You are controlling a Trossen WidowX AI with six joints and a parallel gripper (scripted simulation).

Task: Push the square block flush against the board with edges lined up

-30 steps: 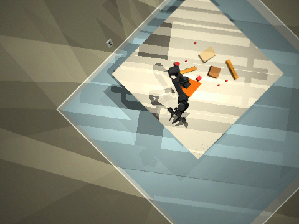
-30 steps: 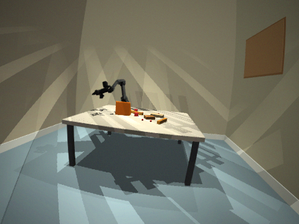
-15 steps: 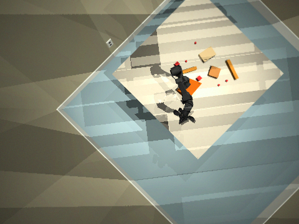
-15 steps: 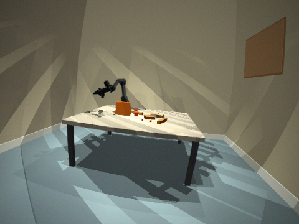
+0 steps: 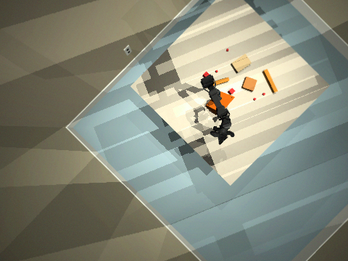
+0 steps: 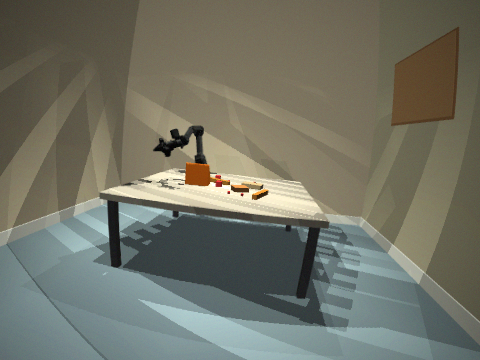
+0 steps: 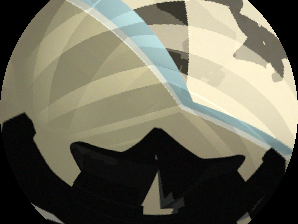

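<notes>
The orange square block is 62 cm ahead of my gripper tip, 9 cm to the left of it and 22 cm below it. The rest, counted from my gripper tip: pale tan slab 71 cm ahead, 26 cm to the left, 22 cm below.
</notes>
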